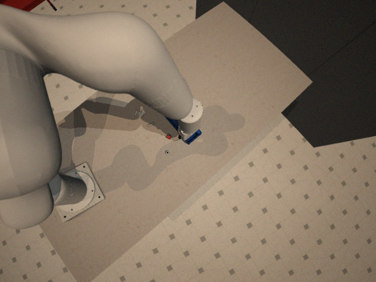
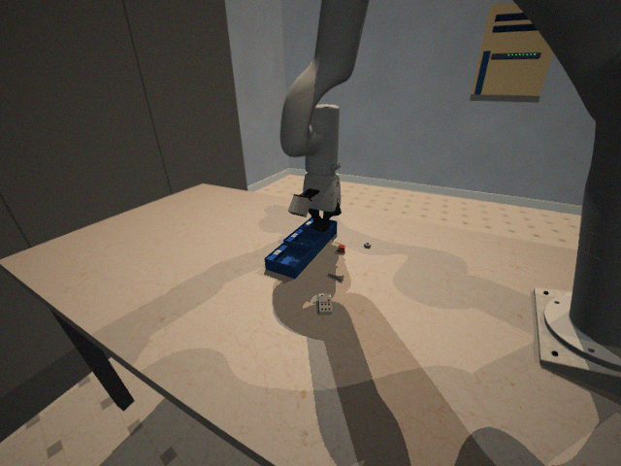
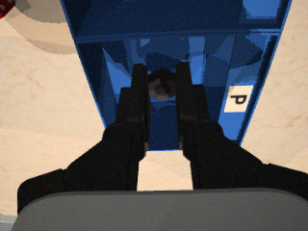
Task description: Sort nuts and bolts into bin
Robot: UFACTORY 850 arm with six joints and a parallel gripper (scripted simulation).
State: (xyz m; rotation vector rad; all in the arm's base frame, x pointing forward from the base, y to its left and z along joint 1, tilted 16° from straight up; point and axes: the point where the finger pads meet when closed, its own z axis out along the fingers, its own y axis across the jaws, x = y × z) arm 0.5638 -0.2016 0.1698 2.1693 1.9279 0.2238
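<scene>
Right now the black nut is 20 mm below my hand. Also, from my hand: blue bin: 80 mm to the left, 20 mm below, 20 mm ahead; grey nut: 140 mm behind, 30 mm below, 10 mm to the left; red die: 80 mm behind, 60 mm to the left, 30 mm below.
</scene>
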